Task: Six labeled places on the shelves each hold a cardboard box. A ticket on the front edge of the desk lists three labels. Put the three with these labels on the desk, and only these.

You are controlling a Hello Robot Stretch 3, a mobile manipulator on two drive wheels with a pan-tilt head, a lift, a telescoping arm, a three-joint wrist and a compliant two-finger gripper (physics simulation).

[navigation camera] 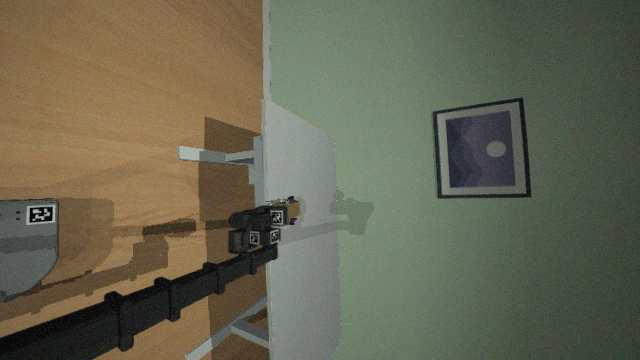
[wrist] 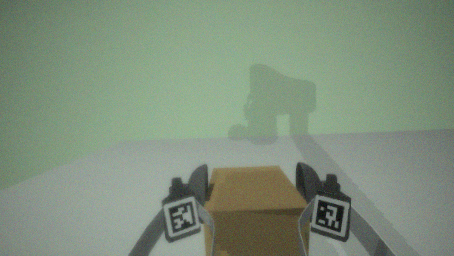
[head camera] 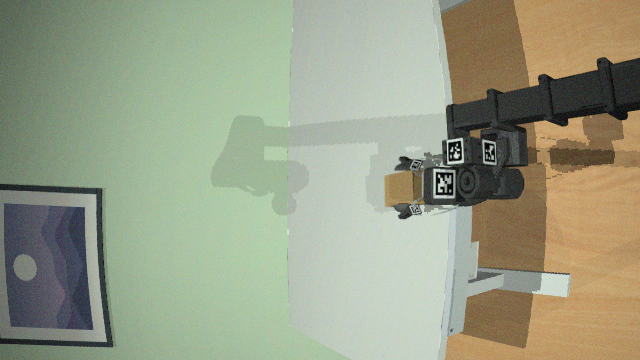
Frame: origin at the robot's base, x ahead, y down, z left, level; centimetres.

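Seen in the pictures: gripper, between the fingertips: (navigation camera: 294, 209) (wrist: 252, 183) (head camera: 398, 188).
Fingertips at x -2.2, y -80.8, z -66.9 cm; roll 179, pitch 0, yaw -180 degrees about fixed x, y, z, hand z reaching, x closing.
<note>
A point is followed by its place in that frame.
A brown cardboard box (head camera: 395, 191) {x -1.7, y -80.8, z -67.6 cm} (navigation camera: 295, 212) {x -3.3, y -80.8, z -67.5 cm} (wrist: 252, 192) {x -2.2, y -80.9, z -64.9 cm} is between the two fingertips of my gripper (head camera: 401, 188) {x -2.2, y -80.8, z -66.9 cm} (navigation camera: 292, 210) {x -2.2, y -80.8, z -66.9 cm} (wrist: 252, 183) {x -2.2, y -80.8, z -66.9 cm}, which is shut on it from both sides. The box is upright over the white desk (head camera: 340, 275) {x 20.0, y -72.1, z -101.8 cm} (navigation camera: 300, 145) {x 29.1, y -72.1, z -86.9 cm} (wrist: 100, 200) {x 21.0, y -72.1, z -82.6 cm}, inside its front edge. The box's shadow falls on the desk top close beside it; whether its underside touches the desk is hidden. No label on the box can be read. The ticket's labels cannot be read in these views, and the shelves with the labeled places do not show.
The green wall (head camera: 200, 60) {x -48.4, y -105.8, z -141.9 cm} (navigation camera: 390, 250) {x -37.9, y -108.8, z -141.7 cm} (wrist: 125, 60) {x 43.4, y -102.9, z -140.4 cm} rises behind the desk, with a framed picture (head camera: 99, 265) {x 23.4, y -140.6, z -138.4 cm} (navigation camera: 526, 150) {x 23.4, y -182.9, z -138.5 cm} on it. The black telescoping arm (head camera: 520, 102) {x -10.4, y -91.6, z -29.1 cm} (navigation camera: 190, 291) {x -10.0, y -91.8, z -19.6 cm} reaches in over the desk's front edge. A desk leg (head camera: 555, 283) (navigation camera: 190, 153) stands on the wooden floor.
</note>
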